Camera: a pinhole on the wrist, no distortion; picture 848 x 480 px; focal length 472.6 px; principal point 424.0 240.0 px. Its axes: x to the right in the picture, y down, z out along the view. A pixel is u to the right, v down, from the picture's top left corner.
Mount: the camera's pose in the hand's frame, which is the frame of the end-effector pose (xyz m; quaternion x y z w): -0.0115 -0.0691 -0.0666 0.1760 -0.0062 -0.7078 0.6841
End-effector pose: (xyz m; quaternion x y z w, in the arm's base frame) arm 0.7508 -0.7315 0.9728 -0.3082 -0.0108 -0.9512 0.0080
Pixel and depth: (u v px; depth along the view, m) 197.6 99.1 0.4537
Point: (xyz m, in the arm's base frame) 1.1825 -0.7649 1.1275
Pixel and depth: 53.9 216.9 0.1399
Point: 0.8469 -0.7340 1.0136
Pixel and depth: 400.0 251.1 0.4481
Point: 1.0541 -0.5697 1.1950
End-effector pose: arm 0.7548 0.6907 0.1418 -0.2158 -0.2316 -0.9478 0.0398
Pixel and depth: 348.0 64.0 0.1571
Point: 0.8675 0.7897 0.1206
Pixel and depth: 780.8 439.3 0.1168
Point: 0.7304 0.8709 0.0935
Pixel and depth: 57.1 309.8 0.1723
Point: 0.8384 0.7338 0.2434
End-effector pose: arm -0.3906 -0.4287 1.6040 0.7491 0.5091 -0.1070 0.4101
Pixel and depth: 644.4 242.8 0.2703
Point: -0.6031 -0.5592 1.4210
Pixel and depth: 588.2 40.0 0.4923
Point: -0.7547 -0.8278 1.4371
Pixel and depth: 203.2 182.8 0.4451
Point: -0.3445 -0.8338 1.4751
